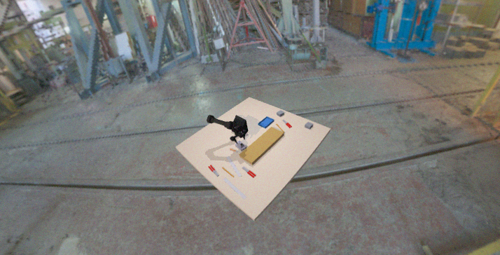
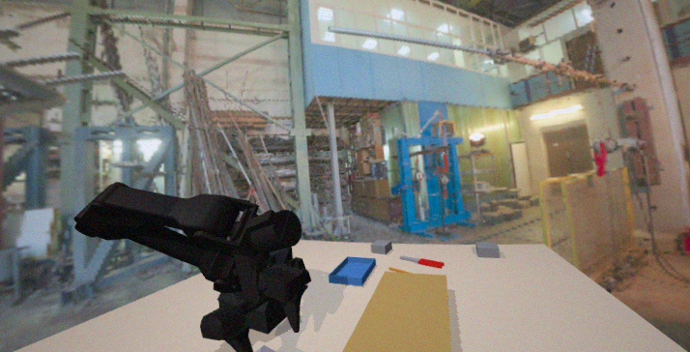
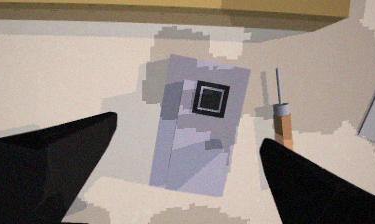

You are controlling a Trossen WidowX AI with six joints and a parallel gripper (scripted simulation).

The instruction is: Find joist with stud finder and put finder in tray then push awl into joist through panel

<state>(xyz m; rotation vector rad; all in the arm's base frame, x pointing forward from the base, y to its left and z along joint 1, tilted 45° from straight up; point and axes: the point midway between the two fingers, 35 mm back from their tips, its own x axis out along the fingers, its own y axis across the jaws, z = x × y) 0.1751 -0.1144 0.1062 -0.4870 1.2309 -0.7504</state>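
My gripper tip is now 1 cm to the left of the stud finder and 3 cm above it. The rest, counted from my gripper tip: blue tray (1 cm ahead, 46 cm to the left, 6 cm below).
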